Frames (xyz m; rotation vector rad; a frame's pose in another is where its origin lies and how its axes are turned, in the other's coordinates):
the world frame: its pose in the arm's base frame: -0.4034 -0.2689 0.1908 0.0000 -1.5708 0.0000
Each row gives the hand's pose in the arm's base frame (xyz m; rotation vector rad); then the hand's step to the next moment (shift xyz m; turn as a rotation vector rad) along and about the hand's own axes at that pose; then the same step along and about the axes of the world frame.
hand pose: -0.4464 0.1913 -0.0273 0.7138 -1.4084 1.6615
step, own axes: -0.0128 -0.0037 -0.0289 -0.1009 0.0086 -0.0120
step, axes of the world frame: -0.0150 0.0254 -0.0121 -0.0913 -0.0115 -0.0440
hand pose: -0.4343 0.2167 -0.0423 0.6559 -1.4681 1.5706
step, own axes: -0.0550 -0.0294 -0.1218 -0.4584 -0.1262 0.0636
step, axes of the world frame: -0.0515 0.1032 -0.0736 -0.3098 -0.1778 -0.3202
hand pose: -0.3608 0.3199 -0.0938 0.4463 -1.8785 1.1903
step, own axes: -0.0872 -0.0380 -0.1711 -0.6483 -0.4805 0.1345
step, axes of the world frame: -0.0162 0.1178 -0.1555 -0.2766 -0.4362 -0.6344
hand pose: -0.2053 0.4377 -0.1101 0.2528 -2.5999 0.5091
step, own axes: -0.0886 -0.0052 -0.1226 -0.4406 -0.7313 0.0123
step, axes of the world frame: 0.0588 0.0515 -0.1296 0.0017 -0.6350 -0.5708
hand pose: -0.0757 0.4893 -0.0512 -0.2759 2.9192 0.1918
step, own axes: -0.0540 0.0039 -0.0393 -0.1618 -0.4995 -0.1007
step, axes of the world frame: 0.0501 0.0073 -0.0438 0.0775 -0.4737 -0.2355
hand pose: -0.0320 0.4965 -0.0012 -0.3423 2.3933 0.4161
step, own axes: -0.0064 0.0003 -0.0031 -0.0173 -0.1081 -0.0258
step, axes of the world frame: 0.0065 -0.0001 -0.0028 0.0079 -0.1064 -0.0356
